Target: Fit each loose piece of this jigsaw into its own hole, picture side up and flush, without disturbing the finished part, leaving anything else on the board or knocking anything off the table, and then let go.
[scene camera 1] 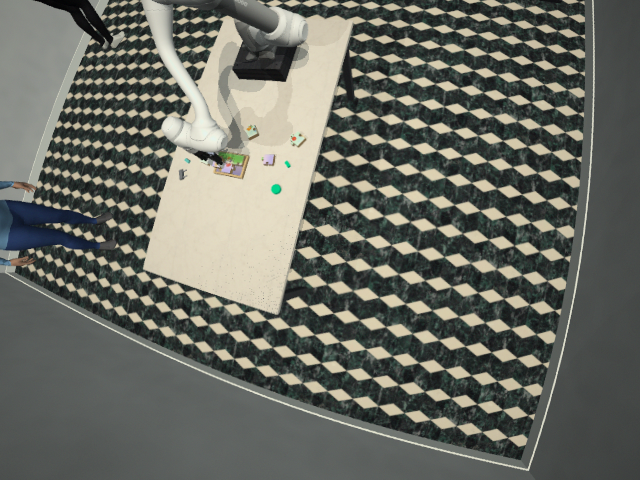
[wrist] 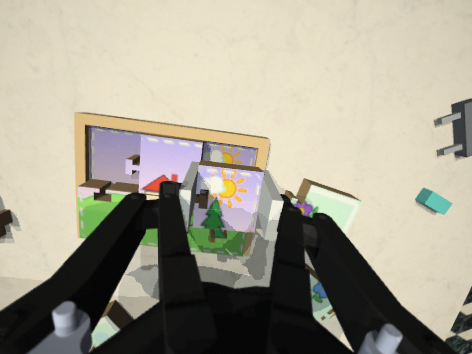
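Observation:
My gripper (scene camera 1: 212, 158) (wrist: 228, 181) is shut on the sun piece (wrist: 235, 201), holding it picture side up above the right part of the puzzle board. The puzzle board (scene camera 1: 229, 176) (wrist: 165, 128) has a wooden rim, finished green and house pieces, and two open holes. The upper right hole (wrist: 248, 152) shows a printed sun and is partly hidden behind the held piece. The upper left hole (wrist: 107, 150) shows a plain lilac floor. A loose lilac piece (scene camera 1: 269, 159) lies on the table, apart from the board. The gap beneath the held piece is hard to judge.
Pale green pieces (scene camera 1: 251, 132) (scene camera 1: 298, 138) (wrist: 334, 206) lie around the board. A green disc (scene camera 1: 276, 189), a small green block (scene camera 1: 287, 164), a teal block (scene camera 1: 187, 160) (wrist: 433, 201) and a grey plug (scene camera 1: 181, 174) (wrist: 462, 128) lie on the table.

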